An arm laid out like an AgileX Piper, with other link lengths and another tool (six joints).
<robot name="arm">
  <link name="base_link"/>
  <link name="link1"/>
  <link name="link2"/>
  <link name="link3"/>
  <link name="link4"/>
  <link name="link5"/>
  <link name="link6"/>
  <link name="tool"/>
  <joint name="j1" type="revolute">
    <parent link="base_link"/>
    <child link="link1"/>
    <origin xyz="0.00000 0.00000 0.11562" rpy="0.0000 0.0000 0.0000"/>
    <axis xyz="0 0 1"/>
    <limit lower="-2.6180" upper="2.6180"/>
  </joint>
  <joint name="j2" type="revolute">
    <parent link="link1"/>
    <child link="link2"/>
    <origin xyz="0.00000 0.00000 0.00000" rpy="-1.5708 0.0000 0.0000"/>
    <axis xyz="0 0 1"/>
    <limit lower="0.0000" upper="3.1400"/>
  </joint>
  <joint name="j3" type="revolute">
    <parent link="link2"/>
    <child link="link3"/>
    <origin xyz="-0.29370 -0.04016 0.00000" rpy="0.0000 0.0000 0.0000"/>
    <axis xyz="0 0 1"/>
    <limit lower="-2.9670" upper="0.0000"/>
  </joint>
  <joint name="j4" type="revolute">
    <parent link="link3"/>
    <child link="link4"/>
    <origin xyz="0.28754 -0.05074 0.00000" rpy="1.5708 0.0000 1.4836"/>
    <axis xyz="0 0 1"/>
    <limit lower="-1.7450" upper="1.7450"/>
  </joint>
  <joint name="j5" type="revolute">
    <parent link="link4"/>
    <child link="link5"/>
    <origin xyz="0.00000 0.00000 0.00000" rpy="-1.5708 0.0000 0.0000"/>
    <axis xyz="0 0 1"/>
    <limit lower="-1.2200" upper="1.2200"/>
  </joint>
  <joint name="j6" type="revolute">
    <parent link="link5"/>
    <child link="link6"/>
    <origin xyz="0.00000 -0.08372 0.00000" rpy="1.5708 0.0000 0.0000"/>
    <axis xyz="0 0 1"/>
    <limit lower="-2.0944" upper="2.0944"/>
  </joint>
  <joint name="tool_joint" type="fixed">
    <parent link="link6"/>
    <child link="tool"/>
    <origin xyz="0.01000 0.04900 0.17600" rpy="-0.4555 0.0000 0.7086"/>
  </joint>
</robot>
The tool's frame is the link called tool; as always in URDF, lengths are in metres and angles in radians.
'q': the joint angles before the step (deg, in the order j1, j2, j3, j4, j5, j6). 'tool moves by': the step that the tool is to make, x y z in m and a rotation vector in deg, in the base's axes. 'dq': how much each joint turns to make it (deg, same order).
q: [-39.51 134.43 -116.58 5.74 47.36 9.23]
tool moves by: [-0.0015 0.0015 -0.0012 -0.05 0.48 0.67]
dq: [0.00 0.00 0.00 0.01 0.39 -0.73]
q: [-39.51 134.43 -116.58 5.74 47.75 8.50]
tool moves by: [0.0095 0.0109 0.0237 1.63 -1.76 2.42]
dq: [0.00 0.10 -4.09 3.84 4.01 -3.02]
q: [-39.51 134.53 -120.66 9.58 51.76 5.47]
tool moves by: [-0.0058 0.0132 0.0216 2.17 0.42 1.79]
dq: [-0.29 -1.33 -2.13 2.03 5.49 -1.53]
